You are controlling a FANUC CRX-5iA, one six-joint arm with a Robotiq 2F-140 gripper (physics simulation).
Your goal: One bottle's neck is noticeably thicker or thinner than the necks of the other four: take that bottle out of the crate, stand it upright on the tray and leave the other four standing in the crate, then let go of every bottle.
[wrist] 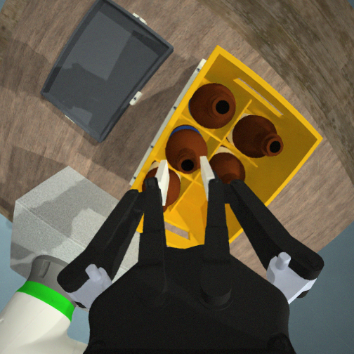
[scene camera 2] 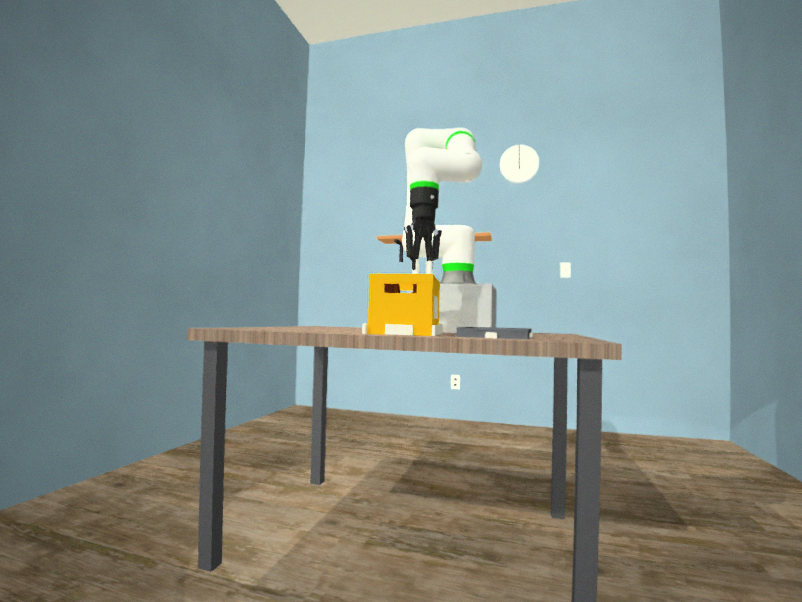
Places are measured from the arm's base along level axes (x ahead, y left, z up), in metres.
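Pixels of known places: arm's base, origin of the base link: (scene camera 2: 457, 286).
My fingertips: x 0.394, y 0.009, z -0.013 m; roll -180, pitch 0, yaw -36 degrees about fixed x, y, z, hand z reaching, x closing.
Note:
For each thing: its top centre in the pictures, then the offset to it from my fingertips. "spot": a spot on its surface instead. Level surfaces: height alone.
- yellow crate, middle of its top: (scene camera 2: 407, 278) 0.007 m up, 0.019 m ahead, 0.042 m right
- dark grey tray, surface spot: (scene camera 2: 493, 332) spot: 0.153 m down, 0.109 m ahead, 0.257 m left
- wooden table, its level: 0.173 m down
A yellow crate (scene camera 2: 400, 312) (wrist: 301, 157) stands on the table and holds brown bottles upright. In the wrist view a bottle (wrist: 204, 107) stands at the crate's top corner, a bottle (wrist: 250, 134) stands right of it, a bottle (wrist: 181, 146) is in the middle, a bottle (wrist: 227, 166) is partly behind the right finger, and a bottle (wrist: 172, 189) is partly behind the left finger. Which neck differs is hard to tell. My gripper (scene camera 2: 422, 266) (wrist: 183, 167) is open, partly spread and empty, just above the crate. The dark grey tray (scene camera 2: 493, 332) (wrist: 71, 116) holds no bottle.
The wooden table (scene camera 2: 304, 334) (wrist: 152, 30) carries the crate and tray. The arm's grey base block (scene camera 2: 476, 307) (wrist: 65, 210) stands behind the crate. The tray lies beside the crate with a gap between them. White brackets sit at the crate's foot.

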